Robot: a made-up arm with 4 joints.
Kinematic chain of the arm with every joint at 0, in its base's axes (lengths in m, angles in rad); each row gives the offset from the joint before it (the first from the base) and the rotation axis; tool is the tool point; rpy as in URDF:
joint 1: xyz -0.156 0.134 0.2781 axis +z
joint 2: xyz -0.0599 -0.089 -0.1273 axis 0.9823 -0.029 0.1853
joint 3: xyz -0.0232 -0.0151 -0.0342 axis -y
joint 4: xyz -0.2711 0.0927 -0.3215 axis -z
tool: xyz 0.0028 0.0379 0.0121 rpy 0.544 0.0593 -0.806
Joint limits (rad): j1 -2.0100..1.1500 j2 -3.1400..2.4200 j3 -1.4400..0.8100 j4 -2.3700..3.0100
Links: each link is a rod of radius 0.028 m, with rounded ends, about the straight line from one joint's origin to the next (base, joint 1, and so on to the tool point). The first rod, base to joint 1, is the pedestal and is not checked.
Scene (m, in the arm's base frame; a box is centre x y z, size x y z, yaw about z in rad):
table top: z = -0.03
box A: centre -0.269 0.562 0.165 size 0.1 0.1 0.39 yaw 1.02
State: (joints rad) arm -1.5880 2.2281 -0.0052 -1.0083
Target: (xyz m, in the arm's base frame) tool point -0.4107 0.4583 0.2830
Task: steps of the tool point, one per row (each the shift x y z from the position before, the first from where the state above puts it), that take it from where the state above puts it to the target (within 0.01 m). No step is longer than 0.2 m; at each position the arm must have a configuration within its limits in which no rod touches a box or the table.
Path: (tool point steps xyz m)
1: 0.1074 -0.0884 0.0749
2: 0.0538 -0.1235 0.0707
3: -0.0086 -0.1345 0.0567
4: -0.0429 0.1045 -0.0232
5: -0.0898 0.0859 -0.0251
6: -0.1269 0.0464 -0.0267
7: -0.1448 -0.0086 -0.0278
8: -0.1377 -0.0694 -0.0283
9: -0.1045 -0.1247 -0.0284
10: -0.0490 -0.1630 -0.0280
11: 0.0620 0.1845 -0.0147
12: 0.1321 0.1371 -0.0318

